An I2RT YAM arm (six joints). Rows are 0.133 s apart.
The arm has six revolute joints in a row. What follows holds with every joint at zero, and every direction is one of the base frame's. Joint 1 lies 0.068 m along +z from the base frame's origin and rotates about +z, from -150 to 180 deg. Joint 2 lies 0.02 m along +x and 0.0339 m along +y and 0.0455 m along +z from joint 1 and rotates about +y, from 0 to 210 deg. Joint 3 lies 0.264 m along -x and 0.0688 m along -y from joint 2 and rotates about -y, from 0 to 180 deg. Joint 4 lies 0.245 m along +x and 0.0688 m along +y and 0.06 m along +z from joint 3 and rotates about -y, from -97 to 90 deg. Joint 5 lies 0.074 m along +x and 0.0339 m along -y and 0.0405 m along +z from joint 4 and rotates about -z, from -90 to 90 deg. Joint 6 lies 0.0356 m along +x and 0.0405 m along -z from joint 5 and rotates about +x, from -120 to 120 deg. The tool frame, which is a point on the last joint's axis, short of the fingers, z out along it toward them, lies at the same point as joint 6; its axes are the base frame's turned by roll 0, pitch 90 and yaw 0 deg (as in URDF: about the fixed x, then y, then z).
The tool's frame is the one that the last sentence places.
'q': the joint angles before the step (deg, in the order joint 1, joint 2, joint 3, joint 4, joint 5, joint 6). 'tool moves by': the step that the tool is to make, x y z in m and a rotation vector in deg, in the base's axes. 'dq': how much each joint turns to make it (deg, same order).
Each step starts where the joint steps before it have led.
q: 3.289, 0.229, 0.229, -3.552, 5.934, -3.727
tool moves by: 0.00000, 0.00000, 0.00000, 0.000, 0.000, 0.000
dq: 0.000, 0.000, 0.000, 0.000, 0.000, 0.000
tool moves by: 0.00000, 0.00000, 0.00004, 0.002, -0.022, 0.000
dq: 0.000, -0.003, 0.000, 0.020, 0.000, 0.001
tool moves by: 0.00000, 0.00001, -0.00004, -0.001, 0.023, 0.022
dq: -0.003, 0.002, 0.001, -0.021, -0.025, -0.001
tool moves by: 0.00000, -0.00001, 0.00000, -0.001, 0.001, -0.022
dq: 0.003, 0.001, 0.000, 0.000, 0.025, 0.001
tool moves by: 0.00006, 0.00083, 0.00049, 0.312, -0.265, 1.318
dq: 0.000, 0.000, -0.001, 0.264, -1.333, 0.218
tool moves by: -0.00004, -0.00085, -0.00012, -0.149, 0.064, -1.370
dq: 0.004, -0.002, 0.001, -0.069, 1.380, -0.065
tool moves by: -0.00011, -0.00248, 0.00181, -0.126, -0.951, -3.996
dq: -0.007, 0.003, 0.001, 0.942, 3.993, 0.021
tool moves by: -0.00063, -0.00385, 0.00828, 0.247, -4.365, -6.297
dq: 0.000, 0.002, -0.002, 4.375, 6.295, 0.022
